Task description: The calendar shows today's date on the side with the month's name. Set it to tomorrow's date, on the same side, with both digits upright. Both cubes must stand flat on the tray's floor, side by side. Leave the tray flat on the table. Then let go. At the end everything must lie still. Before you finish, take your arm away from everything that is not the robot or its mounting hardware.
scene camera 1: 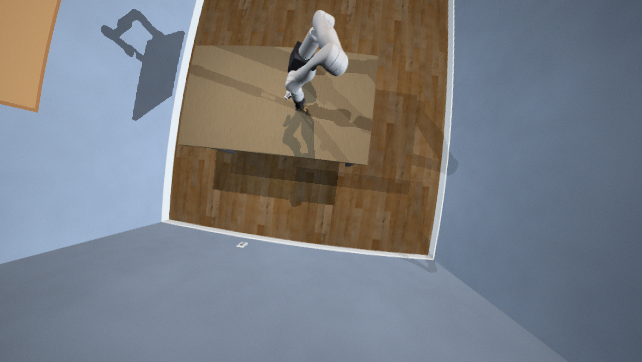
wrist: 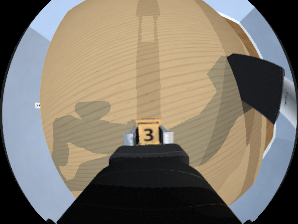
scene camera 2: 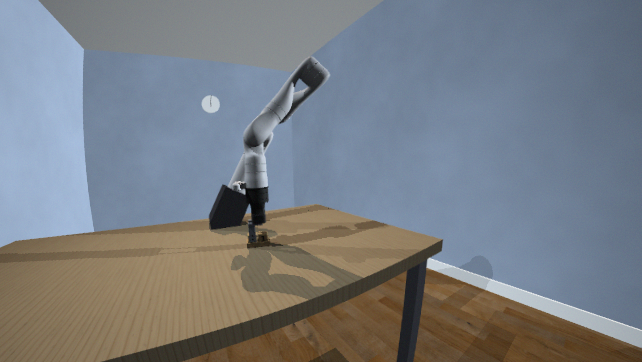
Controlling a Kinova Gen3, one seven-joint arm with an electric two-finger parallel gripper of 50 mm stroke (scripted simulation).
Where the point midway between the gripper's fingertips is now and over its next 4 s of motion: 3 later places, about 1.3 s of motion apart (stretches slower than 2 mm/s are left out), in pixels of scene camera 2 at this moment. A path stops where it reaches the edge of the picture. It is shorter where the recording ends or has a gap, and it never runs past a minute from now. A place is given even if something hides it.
The gripper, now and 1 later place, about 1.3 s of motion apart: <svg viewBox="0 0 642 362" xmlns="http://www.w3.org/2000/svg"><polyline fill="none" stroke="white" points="253,239 250,214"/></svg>
